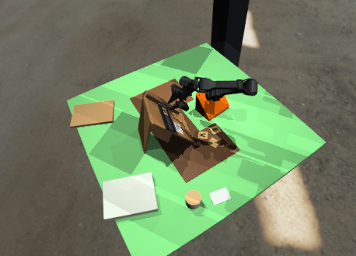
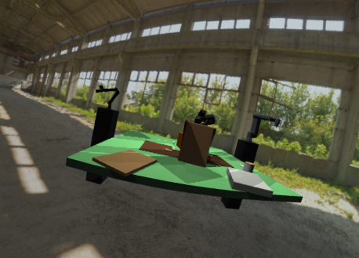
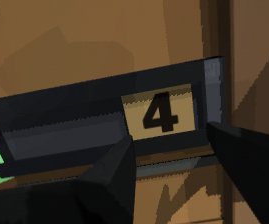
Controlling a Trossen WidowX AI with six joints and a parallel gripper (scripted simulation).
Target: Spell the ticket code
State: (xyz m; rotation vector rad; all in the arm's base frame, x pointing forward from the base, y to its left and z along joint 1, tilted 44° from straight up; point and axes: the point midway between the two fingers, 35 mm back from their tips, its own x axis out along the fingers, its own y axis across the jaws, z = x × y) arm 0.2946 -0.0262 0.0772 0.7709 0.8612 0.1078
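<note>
Now: the white ticket 10 cm below my gripper tip and 9 cm to the left of it. From my gripper tip the other things lie so: brown mat (21 cm below, 10 cm behind, 2 cm to the right); white slab (41 cm ahead, 29 cm to the left, 19 cm below); short tan cylinder (48 cm to the left, 18 cm below, 13 cm ahead).
</note>
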